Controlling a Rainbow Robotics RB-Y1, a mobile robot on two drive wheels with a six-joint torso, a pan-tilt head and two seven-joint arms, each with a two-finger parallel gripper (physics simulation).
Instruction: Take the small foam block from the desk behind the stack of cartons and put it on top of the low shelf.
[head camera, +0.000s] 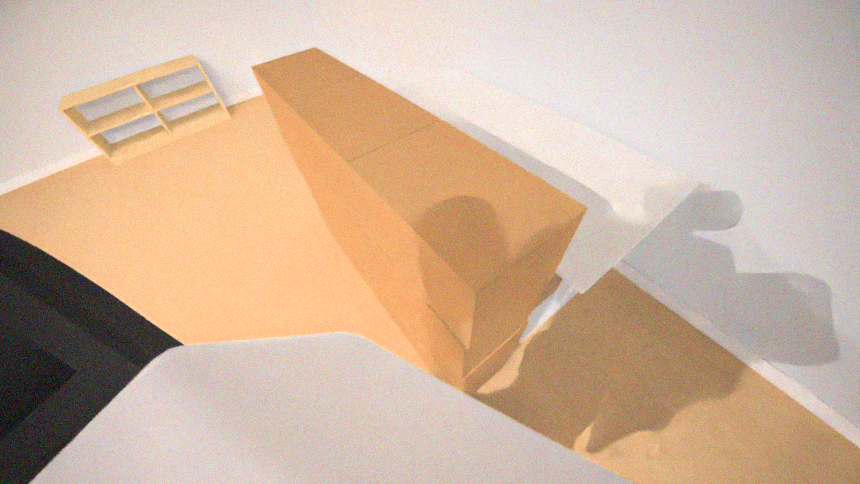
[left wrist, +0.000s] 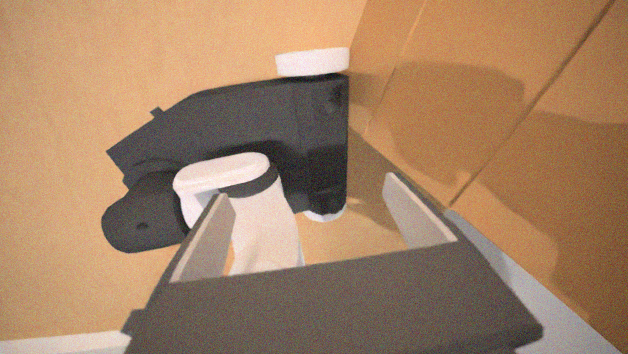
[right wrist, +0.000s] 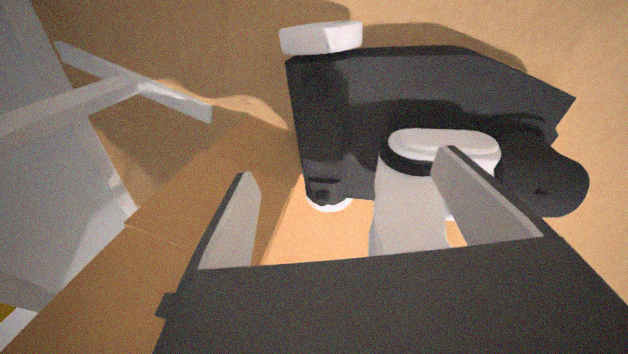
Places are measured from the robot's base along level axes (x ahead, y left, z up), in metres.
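Pixels of known places: left gripper, fingertip midpoint: (left wrist: 309, 193); right gripper, fingertip midpoint: (right wrist: 342, 172).
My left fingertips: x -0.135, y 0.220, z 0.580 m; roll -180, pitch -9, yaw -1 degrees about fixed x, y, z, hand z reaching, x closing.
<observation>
Behind a point stands the place of what it marks.
The low shelf (head camera: 127, 82) @(x 0.894, y 3.905, z 0.611 m) is a pale wooden unit with open compartments at the upper left of the head view. The stack of cartons (head camera: 397, 144) @(x 0.370, y 0.422, z 1.080 m) (left wrist: 475, 100) @(x 0.135, y 0.221, z 0.474 m) stands mid-picture in the head view and at the right in the left wrist view. Behind it is the white desk (head camera: 601, 162) @(x 1.066, y -0.088, z 0.720 m), partly hidden by the cartons. The small foam block does not show in any view. My left gripper (left wrist: 309, 193) @(x -0.135, y 0.221, z 0.580 m) is open, with no object between its fingers. My right gripper (right wrist: 342, 172) @(x -0.107, y -0.244, z 0.584 m) is open too and holds nothing. Neither gripper shows in the head view.
A pale part of my own body or arm (head camera: 300, 415) @(x -0.146, y 0.065, z 1.400 m) covers the bottom of the head view, beside a black part at left. The dark mobile base (left wrist: 240, 115) @(x -0.218, y 0.170, z 0.169 m) (right wrist: 415, 75) @(x -0.221, y -0.187, z 0.169 m) stands below both grippers, close to the cartons in the left wrist view. A wall runs behind the shelf and desk.
</observation>
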